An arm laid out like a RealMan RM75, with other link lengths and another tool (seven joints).
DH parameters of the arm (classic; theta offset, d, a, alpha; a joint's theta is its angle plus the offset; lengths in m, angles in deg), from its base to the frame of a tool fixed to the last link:
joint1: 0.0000 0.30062 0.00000 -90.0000
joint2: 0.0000 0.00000 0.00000 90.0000
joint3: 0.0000 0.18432 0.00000 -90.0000
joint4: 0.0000 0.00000 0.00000 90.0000
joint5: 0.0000 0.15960 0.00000 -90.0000
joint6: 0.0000 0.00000 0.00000 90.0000
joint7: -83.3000 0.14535 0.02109 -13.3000
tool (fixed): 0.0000 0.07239 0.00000 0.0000
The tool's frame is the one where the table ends.
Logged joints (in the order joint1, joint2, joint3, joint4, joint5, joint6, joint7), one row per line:
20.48, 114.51, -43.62, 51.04, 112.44, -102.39, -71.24
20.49, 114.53, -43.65, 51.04, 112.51, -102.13, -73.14
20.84, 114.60, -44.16, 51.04, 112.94, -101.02, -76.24
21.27, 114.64, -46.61, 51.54, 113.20, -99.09, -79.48
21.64, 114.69, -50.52, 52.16, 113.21, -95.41, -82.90
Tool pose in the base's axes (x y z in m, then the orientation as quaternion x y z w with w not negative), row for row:
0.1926, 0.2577, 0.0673, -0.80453, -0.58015, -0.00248, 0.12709
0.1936, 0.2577, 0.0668, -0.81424, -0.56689, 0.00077, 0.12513
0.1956, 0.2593, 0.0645, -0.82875, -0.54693, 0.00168, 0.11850
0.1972, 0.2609, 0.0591, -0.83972, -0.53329, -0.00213, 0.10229
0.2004, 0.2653, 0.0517, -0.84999, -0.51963, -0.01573, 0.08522
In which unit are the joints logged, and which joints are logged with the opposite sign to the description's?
The joints are logged in degrees. Opposite sign: joint4, joint5, joint7.
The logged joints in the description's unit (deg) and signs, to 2 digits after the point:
20.48, 114.51, -43.62, -51.04, -112.44, -102.39, 71.24
20.49, 114.53, -43.65, -51.04, -112.51, -102.13, 73.14
20.84, 114.60, -44.16, -51.04, -112.94, -101.02, 76.24
21.27, 114.64, -46.61, -51.54, -113.20, -99.09, 79.48
21.64, 114.69, -50.52, -52.16, -113.21, -95.41, 82.90

